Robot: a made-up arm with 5 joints.
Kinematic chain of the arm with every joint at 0, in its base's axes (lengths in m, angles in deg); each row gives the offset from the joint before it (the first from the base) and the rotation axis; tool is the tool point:
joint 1: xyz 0 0 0.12 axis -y
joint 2: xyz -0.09 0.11 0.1 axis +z
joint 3: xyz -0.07 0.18 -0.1 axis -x
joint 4: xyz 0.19 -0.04 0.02 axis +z
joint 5: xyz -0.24 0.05 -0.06 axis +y
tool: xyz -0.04 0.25 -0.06
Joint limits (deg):
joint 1: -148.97..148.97
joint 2: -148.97..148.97
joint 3: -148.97..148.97
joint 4: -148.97..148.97
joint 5: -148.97..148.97
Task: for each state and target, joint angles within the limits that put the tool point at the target. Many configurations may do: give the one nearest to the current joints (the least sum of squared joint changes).
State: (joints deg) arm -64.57 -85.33 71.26 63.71 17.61
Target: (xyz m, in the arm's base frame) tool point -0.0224 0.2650 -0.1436
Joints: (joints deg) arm -55.61 -113.24 51.05 18.63 20.64
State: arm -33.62 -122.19 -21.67 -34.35 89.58
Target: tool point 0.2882 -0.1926 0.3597
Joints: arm -7.65 -118.96 -46.06 -42.13 89.10
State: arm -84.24 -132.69 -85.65 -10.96 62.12
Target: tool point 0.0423 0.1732 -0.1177
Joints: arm -107.65 -141.19 -112.06 22.82 84.31
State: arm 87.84 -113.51 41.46 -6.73 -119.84
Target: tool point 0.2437 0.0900 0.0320
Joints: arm 56.06 -123.39 87.11 3.56 -112.65
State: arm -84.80 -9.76 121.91 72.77 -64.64
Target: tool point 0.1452 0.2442 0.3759
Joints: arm -114.24 -13.96 126.07 44.77 -72.86
